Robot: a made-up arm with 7 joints.
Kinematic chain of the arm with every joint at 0, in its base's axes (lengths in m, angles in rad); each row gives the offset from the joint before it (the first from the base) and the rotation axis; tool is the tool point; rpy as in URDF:
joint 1: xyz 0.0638 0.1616 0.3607 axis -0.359 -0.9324 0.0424
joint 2: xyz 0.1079 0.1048 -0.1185 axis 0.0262 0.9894 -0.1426
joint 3: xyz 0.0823 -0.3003 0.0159 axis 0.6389 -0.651 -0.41
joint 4: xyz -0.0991 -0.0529 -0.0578 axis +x
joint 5: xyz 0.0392 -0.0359 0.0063 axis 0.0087 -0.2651 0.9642
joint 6: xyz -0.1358 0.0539 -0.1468 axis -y
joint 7: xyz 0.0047 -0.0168 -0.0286 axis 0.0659 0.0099 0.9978
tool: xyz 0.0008 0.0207 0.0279 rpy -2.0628 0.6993 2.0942
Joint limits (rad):
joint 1: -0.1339..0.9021
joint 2: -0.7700..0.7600
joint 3: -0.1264..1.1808
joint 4: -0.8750..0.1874
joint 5: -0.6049..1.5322
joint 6: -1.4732..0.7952
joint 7: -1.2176..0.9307
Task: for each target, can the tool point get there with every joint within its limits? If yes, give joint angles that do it. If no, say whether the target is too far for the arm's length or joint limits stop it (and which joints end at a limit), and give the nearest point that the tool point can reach.
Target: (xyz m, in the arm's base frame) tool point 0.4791 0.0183 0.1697
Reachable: yes | joints 0.4202 -0.2923 0.9328 0.0805 0.8760 -0.9801 -1.0188
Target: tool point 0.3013 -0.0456 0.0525
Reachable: yes | joints 0.1225 -0.4273 0.5273 -0.2862 0.2707 0.4801 -0.8299
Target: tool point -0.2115 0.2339 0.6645
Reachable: no: joint limits stop it (at a limit: joint 1, joint 2, joint 3, joint 4, joint 7) | nearest point -0.0544 0.0126 0.2370 | short by 0.506 m
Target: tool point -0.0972 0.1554 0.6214
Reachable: no: joint limits stop it (at a limit: joint 1, joint 2, joint 3, joint 4, joint 7) | nearest point -0.0501 0.0147 0.2371 | short by 0.412 m
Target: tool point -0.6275 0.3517 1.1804
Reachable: no: too far | nearest point -0.0713 -0.0102 0.2393 | short by 1.152 m
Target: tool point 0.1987 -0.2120 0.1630
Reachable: yes | joints 0.7145 0.3834 0.1166 0.0046 0.9642 -0.9379 0.2260
